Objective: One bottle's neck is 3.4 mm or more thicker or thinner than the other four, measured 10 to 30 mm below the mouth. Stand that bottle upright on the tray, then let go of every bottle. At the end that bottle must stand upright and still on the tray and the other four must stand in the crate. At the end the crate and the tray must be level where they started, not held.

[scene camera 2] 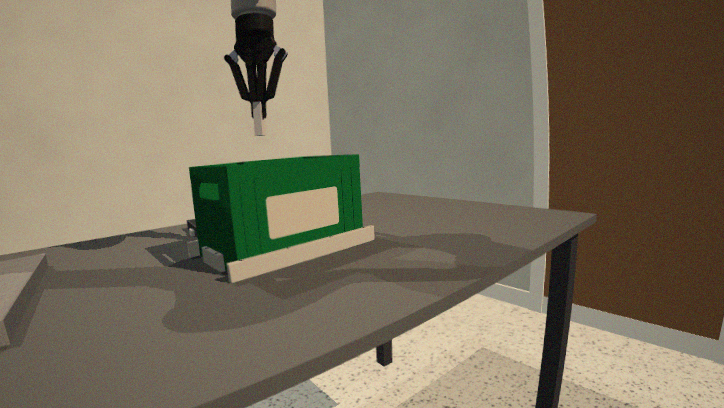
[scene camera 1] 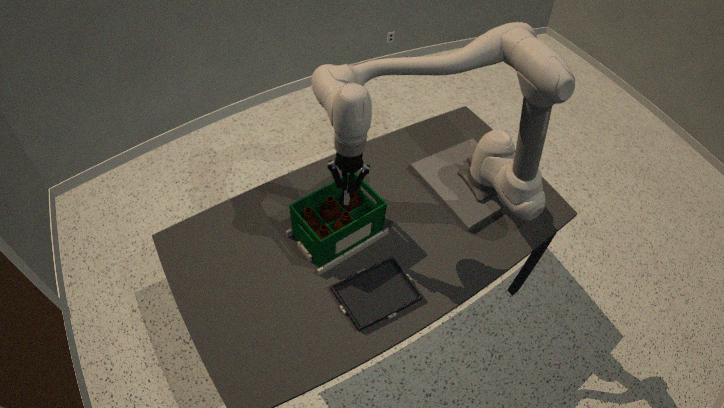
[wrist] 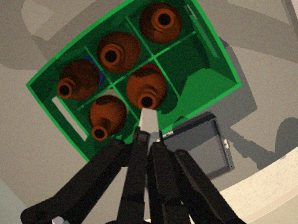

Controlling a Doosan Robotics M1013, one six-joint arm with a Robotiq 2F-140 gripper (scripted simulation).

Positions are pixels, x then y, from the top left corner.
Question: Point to a black tray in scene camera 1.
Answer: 375, 293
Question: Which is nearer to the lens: the bottle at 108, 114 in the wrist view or the black tray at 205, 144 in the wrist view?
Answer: The bottle.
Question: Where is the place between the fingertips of my gripper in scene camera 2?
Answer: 260, 135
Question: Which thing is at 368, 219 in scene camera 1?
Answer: A crate.
